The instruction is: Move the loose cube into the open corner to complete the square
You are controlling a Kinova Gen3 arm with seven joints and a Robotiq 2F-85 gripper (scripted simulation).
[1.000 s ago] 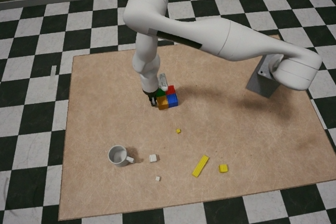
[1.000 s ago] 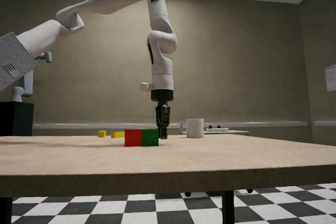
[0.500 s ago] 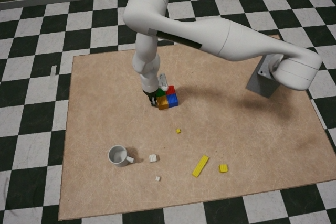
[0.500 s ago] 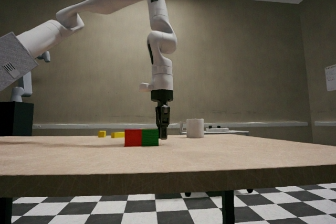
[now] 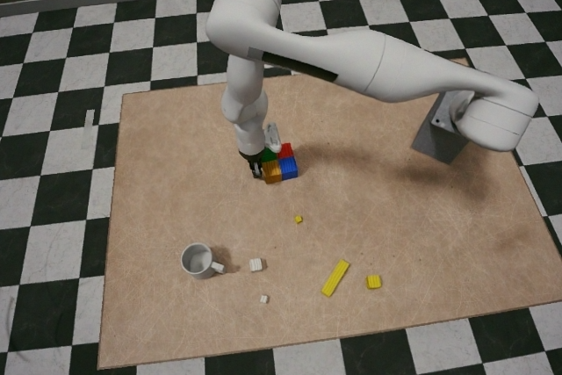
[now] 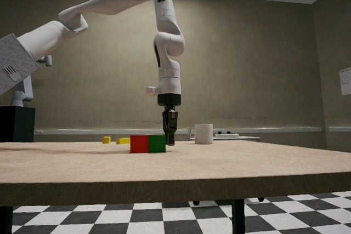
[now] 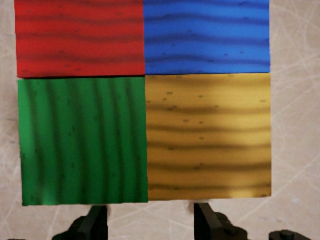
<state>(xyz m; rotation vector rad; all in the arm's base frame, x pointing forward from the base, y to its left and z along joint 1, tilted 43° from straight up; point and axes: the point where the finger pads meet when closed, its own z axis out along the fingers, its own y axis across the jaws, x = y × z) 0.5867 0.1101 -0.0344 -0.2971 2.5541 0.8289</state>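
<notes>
Now: hand 50 mm past the orange cube, 10 mm to the right of it and 10 mm above it. The rest, counted from my hand: red cube: 80 mm behind, 60 mm to the right, 10 mm below; green cube: 40 mm to the right, 30 mm behind, 10 mm below; blue cube: 100 mm behind, 10 mm to the right, 10 mm below.
</notes>
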